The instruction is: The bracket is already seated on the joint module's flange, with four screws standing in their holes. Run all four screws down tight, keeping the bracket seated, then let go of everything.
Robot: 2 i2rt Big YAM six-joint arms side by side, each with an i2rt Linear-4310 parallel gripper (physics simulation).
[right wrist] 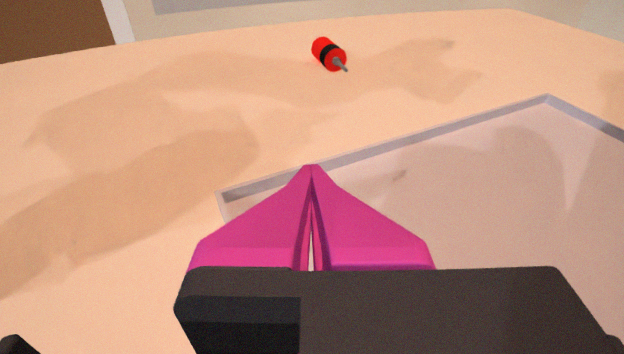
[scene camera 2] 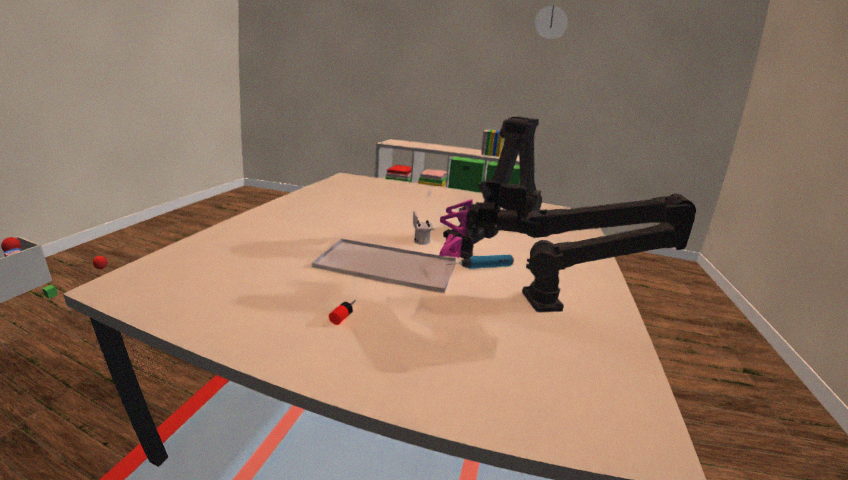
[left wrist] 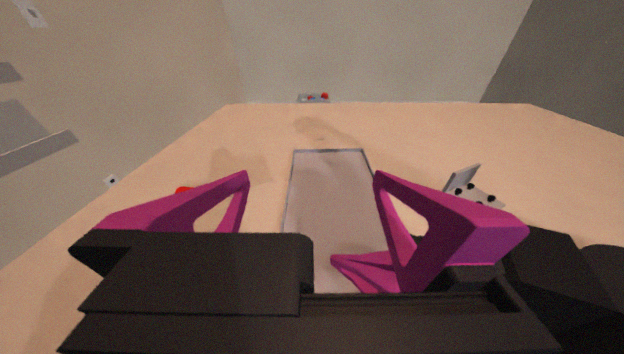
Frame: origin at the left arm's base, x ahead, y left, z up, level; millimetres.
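Where they show: left gripper, between the fingertips: (scene camera 2: pixel 443 214) (left wrist: pixel 311 177); right gripper, between the fingertips: (right wrist: pixel 311 176) (scene camera 2: pixel 440 253) (left wrist: pixel 330 259); left arm's base, origin of its link: (scene camera 2: pixel 541 300).
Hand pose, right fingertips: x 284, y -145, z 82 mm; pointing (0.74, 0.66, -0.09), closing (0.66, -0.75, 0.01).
Observation:
Each offset is from my right fingertips to the centre of the thing.
The grey joint module {dy -288, dx +8, dz -51 mm} (scene camera 2: pixel 422 236) stands upright on the table, with the bracket {dy -288, dx +8, dz -1 mm} (scene camera 2: pixel 415 221) (left wrist: pixel 463 177) on top and several black screw heads {dy -305, dx +27, dz -14 mm} (left wrist: pixel 470 186) showing. How deep the screws sit cannot be told. A blue screwdriver {dy -72, dx -155, dz -62 mm} (scene camera 2: pixel 489 261) lies on the table, its tip toward the tray's right end. My left gripper (scene camera 2: pixel 453 215) (left wrist: pixel 311 177) is open and empty, to the right of the module in the scene view. My right gripper (scene camera 2: pixel 445 251) (left wrist: pixel 330 259) (right wrist: pixel 311 176) is shut with nothing between its fingertips, close below the left gripper, near the screwdriver's tip end.
A shallow tray {dy -88, dx +152, dz -75 mm} (scene camera 2: pixel 380 278) (left wrist: pixel 327 150) (right wrist: pixel 430 133) lies in front of the grippers. A short red screwdriver {dy +198, dx +272, dz -66 mm} (scene camera 2: pixel 339 314) (left wrist: pixel 184 189) (right wrist: pixel 322 49) lies beyond its long side. The two grippers are very close together. A shelf unit (scene camera 2: pixel 416 145) stands behind the table.

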